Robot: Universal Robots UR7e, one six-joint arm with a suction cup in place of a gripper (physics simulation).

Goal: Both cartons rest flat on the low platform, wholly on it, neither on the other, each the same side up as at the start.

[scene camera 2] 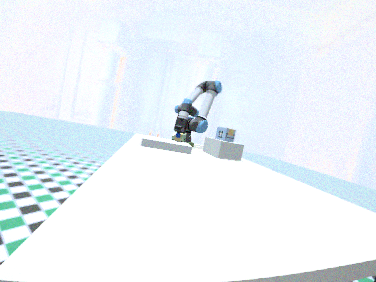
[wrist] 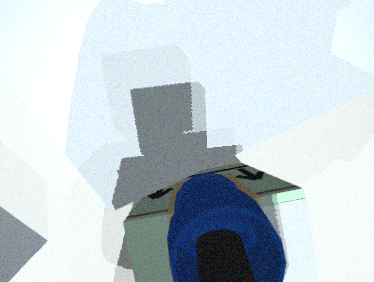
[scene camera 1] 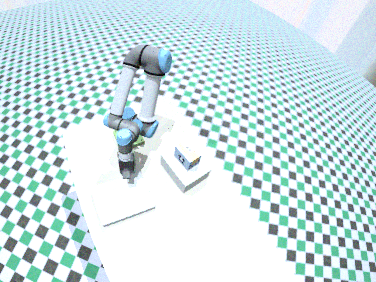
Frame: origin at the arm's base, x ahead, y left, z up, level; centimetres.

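Seen in the pictures: hand, its tool point: [scene camera 2: 177,137] [wrist: 207,184].
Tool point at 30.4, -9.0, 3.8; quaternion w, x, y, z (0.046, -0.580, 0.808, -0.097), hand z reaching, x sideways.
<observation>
Offsets run from my tool point to a thing's top centre, as dx, dy, dz. Level surfaces: height alone.
The low platform @(+11.7, -7.9, -2.4) [scene camera 1: 117,207] [scene camera 2: 165,146] is a thin pale slab. A blue carton @(+5.3, +35.3, +14.4) [scene camera 1: 185,159] [scene camera 2: 225,134] with arrows and a yellow-orange patch sits upright on a taller grey block @(+6.6, +34.7, +4.8) [scene camera 1: 192,181] [scene camera 2: 223,150]. My suction gripper [scene camera 1: 128,179] [scene camera 2: 178,134] [wrist: 211,185] is shut on the green carton @(-8.4, +2.2, +4.5) [scene camera 2: 175,138] [wrist: 149,245], with its blue cup against the top face, which bears black arrows and a tan patch. Scene camera 2 shows them above the platform's far edge. In scene camera 1 the tool mostly hides this carton, and its exact height is unclear.
The taller block stands beside the low platform, a short gap apart. A flat green piece [scene camera 1: 138,142] lies near the arm's base. All stand on a long white table @(dz -7.2) [scene camera 1: 200,240] [scene camera 2: 200,210]. Shadows of the arm and tool fall across the wrist view.
</observation>
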